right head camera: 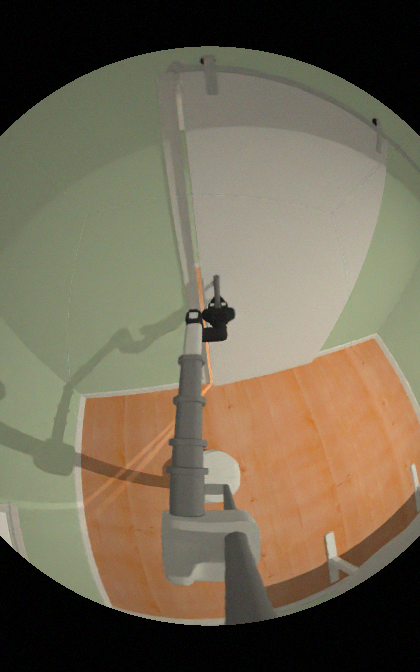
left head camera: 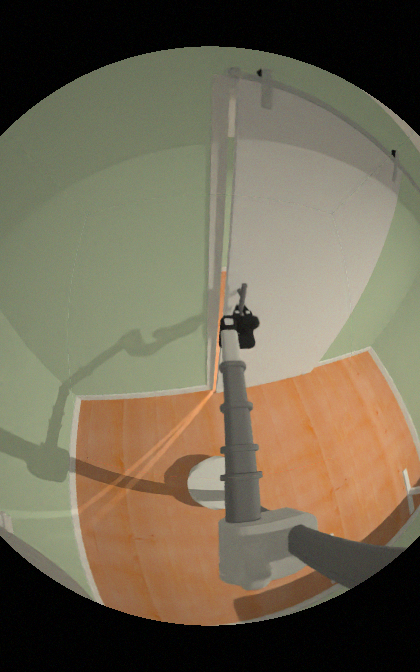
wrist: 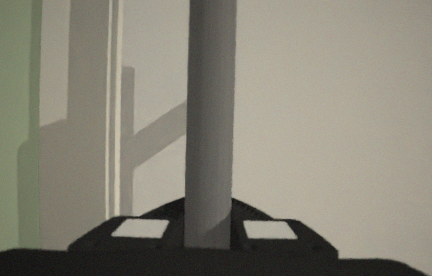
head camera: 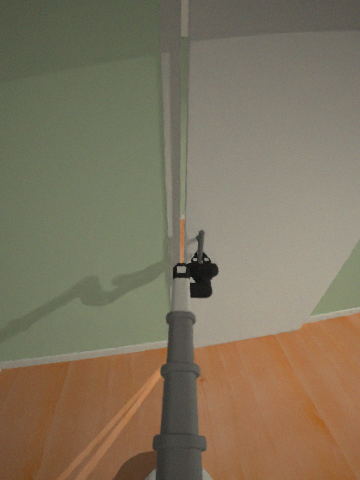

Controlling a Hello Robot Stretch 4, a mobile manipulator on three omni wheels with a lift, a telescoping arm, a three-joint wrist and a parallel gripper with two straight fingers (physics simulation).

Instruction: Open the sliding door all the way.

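Frame: origin at the robot's base, x left, y back, z up, level; centimetres.
Seen in the pictures: robot's base, origin of the base link: point(right head camera: 212, 475) point(left head camera: 215, 481).
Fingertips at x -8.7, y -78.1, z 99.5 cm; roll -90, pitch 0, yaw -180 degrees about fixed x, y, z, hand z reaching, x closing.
Offsets run from my fingertips to a thing's middle. "pt": to the spot under its first point. Level surfaces: height alone.
The sliding door point(head camera: 270, 150) point(left head camera: 305, 225) point(right head camera: 290, 225) point(wrist: 330, 125) is a light grey panel. A narrow upright gap, with green wall and orange floor showing through it, separates its left edge from the grey door frame point(head camera: 171, 150) point(left head camera: 217, 200) point(wrist: 87, 165). The door's handle @(pt dx +0.0, dy +3.8, dz +10.0 cm) point(head camera: 201, 240) point(left head camera: 243, 294) point(right head camera: 216, 285) point(wrist: 211, 100) is an upright dark grey bar near that left edge. My gripper point(head camera: 201, 259) point(left head camera: 242, 311) point(right head camera: 217, 302) point(wrist: 208, 215) is shut on the bar, one finger on each side of it. The fingertips' contact is partly hidden behind the bar in the wrist view.
A green wall point(head camera: 75, 150) point(left head camera: 140, 250) stands left of the frame. Hangers @(pt dx -3.6, dy -3.4, dz +98.4 cm) point(left head camera: 267, 90) point(right head camera: 212, 77) hold the door from a rail above. Orange wooden floor @(dz -102.2 cm) point(head camera: 265, 390) lies below. A white bracket-like piece point(right head camera: 330, 550) shows at the lower right in the right head view.
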